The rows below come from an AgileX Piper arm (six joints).
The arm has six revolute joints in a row. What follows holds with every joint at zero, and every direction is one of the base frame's.
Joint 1 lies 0.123 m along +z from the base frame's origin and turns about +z.
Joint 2 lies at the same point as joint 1 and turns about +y.
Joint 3 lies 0.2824 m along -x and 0.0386 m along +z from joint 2 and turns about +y.
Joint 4 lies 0.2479 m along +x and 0.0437 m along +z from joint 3 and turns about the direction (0.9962, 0, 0.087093).
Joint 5 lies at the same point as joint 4 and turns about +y.
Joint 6 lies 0.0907 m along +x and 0.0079 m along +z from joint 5 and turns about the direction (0.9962, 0, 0.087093).
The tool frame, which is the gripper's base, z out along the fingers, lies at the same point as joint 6; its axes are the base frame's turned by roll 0, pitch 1.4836 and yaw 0 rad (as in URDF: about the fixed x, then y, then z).
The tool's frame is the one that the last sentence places.
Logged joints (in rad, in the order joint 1, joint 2, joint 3, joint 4, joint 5, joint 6), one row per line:
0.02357, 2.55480, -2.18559, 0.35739, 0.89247, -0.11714
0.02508, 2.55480, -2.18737, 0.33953, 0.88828, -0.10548
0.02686, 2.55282, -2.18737, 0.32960, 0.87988, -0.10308
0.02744, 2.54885, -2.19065, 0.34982, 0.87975, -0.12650
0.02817, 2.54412, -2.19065, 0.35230, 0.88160, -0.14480
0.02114, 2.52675, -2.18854, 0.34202, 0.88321, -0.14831
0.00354, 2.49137, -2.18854, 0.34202, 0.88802, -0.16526
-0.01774, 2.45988, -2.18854, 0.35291, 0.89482, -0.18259
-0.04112, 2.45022, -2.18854, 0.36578, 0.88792, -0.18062
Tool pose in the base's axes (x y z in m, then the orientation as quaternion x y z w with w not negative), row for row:
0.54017, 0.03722, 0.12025, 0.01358, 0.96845, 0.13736, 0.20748
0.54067, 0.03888, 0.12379, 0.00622, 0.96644, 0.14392, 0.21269
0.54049, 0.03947, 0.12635, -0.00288, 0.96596, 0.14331, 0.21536
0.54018, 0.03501, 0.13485, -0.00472, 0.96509, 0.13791, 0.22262
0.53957, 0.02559, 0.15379, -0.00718, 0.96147, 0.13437, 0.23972
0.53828, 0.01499, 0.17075, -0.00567, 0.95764, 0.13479, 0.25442
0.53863, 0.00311, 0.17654, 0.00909, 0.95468, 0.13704, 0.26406
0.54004, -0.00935, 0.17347, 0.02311, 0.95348, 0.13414, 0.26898
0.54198, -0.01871, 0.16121, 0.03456, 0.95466, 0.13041, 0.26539
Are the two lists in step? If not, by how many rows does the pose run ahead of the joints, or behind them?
The pose runs 2 rows ahead of the joints: the pose in row i belongs to the joints in row i + 2.
